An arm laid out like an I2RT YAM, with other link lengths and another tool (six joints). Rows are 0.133 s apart.
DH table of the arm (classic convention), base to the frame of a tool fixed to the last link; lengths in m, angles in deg. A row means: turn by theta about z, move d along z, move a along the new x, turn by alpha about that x. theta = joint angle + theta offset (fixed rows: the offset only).
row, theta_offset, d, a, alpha
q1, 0, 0.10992, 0.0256, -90
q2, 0, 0, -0.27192, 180
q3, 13.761, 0, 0.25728, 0
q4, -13.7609, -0.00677, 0.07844, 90
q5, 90, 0.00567, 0, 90
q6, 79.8, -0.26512, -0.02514, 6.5
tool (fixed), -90, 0.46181, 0, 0
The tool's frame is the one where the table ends.
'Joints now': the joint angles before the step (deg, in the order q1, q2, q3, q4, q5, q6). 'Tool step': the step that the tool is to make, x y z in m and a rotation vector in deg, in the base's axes. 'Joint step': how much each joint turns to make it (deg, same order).
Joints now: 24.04, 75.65, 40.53, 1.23, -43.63, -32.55
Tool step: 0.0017, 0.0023, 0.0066, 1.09, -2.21, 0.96
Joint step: -0.29, 0.54, -0.20, 2.63, -1.10, -0.83
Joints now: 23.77, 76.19, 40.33, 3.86, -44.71, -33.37
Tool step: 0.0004, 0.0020, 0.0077, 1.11, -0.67, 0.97
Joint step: -0.30, 0.24, 0.66, 0.61, -1.48, -0.04
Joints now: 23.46, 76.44, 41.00, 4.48, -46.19, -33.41
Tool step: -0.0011, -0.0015, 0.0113, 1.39, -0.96, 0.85
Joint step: -0.79, -0.73, 0.40, 0.25, -1.87, -0.07
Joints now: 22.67, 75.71, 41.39, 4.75, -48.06, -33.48
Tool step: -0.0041, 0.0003, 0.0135, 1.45, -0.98, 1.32
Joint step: -0.43, -1.05, 0.61, -0.20, -2.00, 0.00
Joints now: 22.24, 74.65, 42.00, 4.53, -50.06, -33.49
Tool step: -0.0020, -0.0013, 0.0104, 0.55, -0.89, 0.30
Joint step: -0.28, -1.12, 0.69, -0.92, -0.59, -0.18
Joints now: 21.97, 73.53, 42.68, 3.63, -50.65, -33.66
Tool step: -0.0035, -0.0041, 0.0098, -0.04, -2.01, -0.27
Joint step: -0.36, -2.00, 0.00, -1.04, 0.27, -1.16
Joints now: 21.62, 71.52, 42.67, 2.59, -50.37, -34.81
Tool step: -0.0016, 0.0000, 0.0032, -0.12, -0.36, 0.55
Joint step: -0.17, -0.22, 0.66, -1.24, -0.54, -0.85
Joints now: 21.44, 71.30, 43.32, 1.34, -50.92, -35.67
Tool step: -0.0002, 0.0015, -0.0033, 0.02, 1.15, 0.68
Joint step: -0.08, 0.75, 0.38, -0.64, -0.88, 0.07
